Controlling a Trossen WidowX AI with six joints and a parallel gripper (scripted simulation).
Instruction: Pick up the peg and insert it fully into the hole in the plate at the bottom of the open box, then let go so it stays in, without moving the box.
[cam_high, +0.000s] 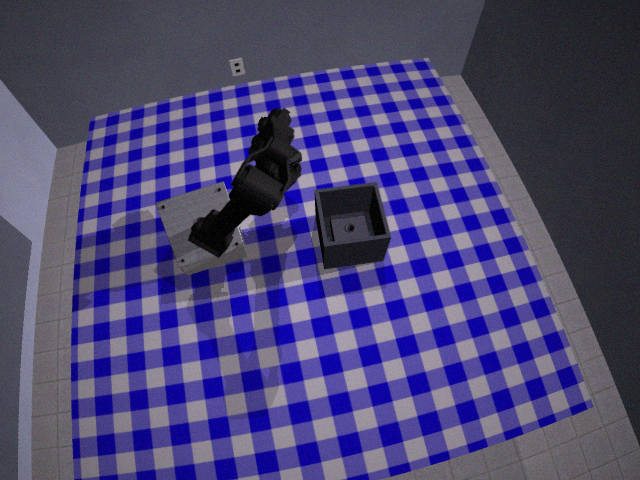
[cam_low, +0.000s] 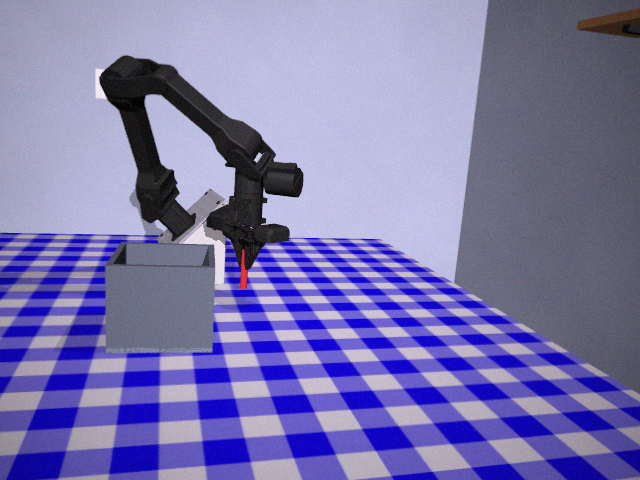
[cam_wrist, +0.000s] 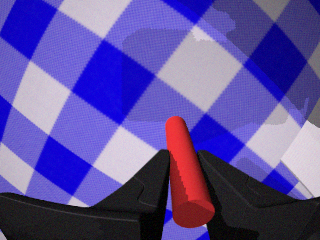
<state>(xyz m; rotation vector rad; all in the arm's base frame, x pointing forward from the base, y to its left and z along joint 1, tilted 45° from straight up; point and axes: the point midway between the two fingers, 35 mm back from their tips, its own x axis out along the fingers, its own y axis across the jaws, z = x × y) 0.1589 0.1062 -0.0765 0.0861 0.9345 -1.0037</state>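
My gripper is now 190 mm short of the grey plate, 140 mm to the left of it and 50 mm above it. From my hand the other things lie so: red peg: 40 mm below.
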